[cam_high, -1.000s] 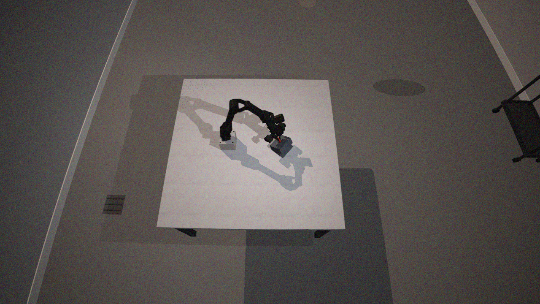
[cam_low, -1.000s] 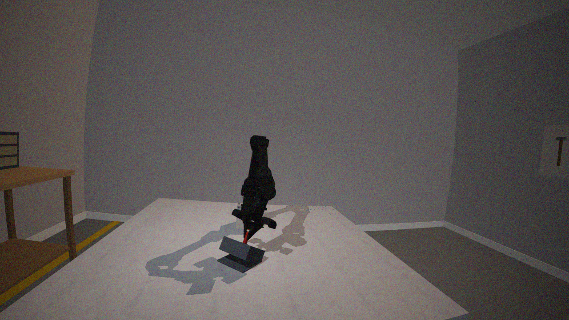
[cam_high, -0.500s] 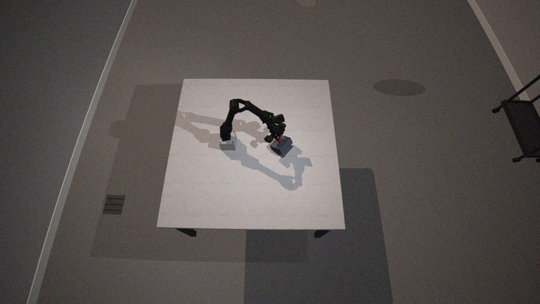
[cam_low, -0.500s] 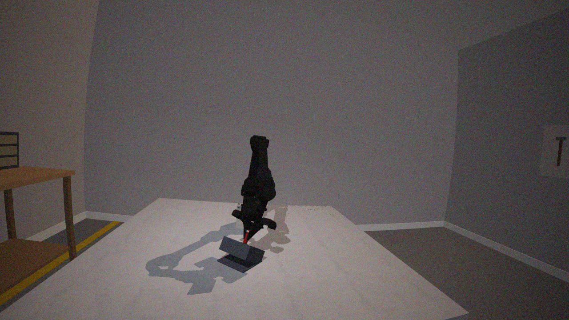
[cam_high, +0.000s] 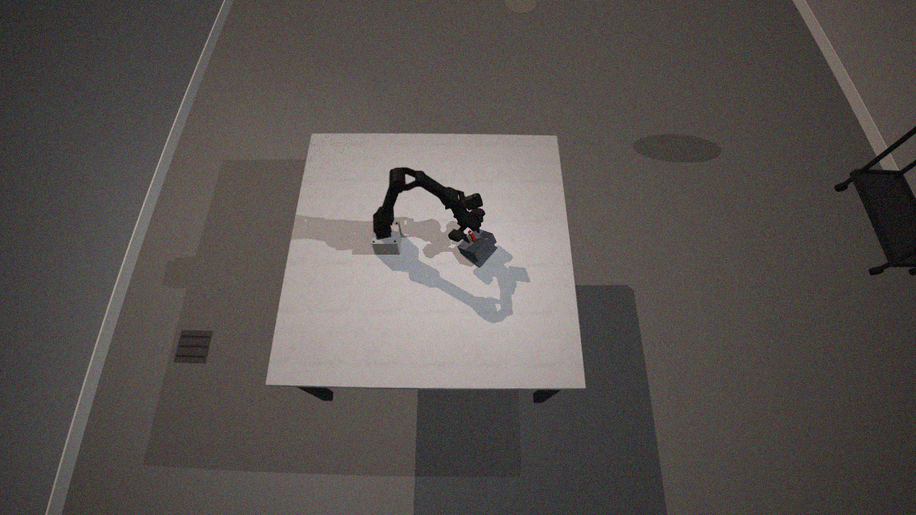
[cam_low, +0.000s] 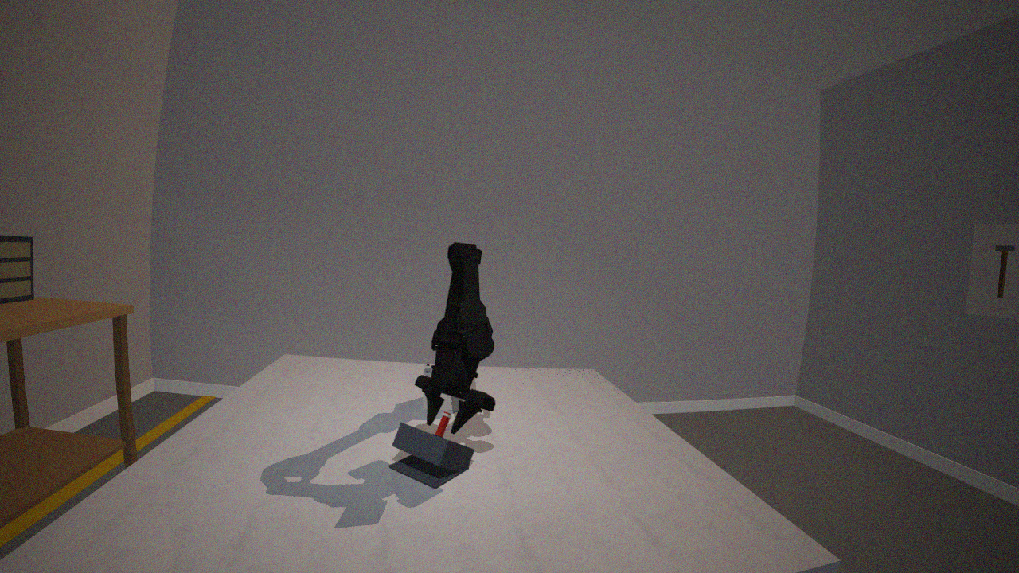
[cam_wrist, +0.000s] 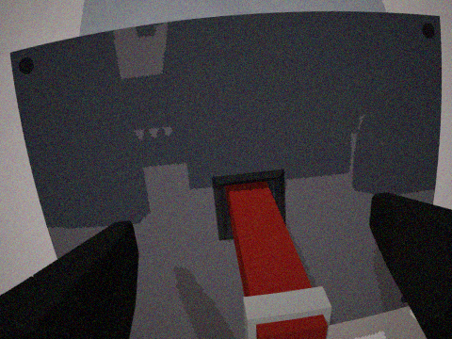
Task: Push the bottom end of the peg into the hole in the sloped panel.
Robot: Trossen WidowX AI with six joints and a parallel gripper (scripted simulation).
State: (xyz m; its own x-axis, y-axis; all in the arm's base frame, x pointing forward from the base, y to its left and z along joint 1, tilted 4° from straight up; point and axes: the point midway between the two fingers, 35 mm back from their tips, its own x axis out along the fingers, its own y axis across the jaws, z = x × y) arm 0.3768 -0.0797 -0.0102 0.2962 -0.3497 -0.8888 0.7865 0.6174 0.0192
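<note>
My gripper tip is now 10 mm to the right of the peg, 10 mm below it and 10 mm past it. Round my gripper tip: panel: 40 mm below, 20 mm to the right, 10 mm ahead.
</note>
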